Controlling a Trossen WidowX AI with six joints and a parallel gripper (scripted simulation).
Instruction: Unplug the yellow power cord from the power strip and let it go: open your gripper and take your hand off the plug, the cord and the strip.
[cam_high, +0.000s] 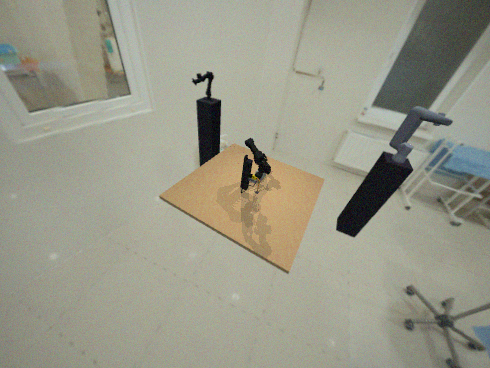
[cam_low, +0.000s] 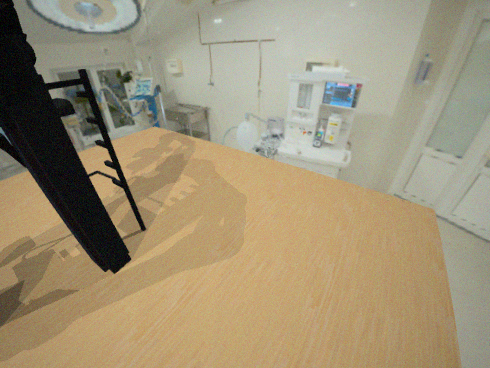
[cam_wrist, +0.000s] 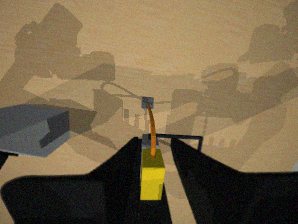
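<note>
Right now my gripper tip is 70 mm to the left of the yellow plug, 10 mm short of it and 10 mm above it. From my gripper tip the other things lie so: black post: 170 mm to the right.
</note>
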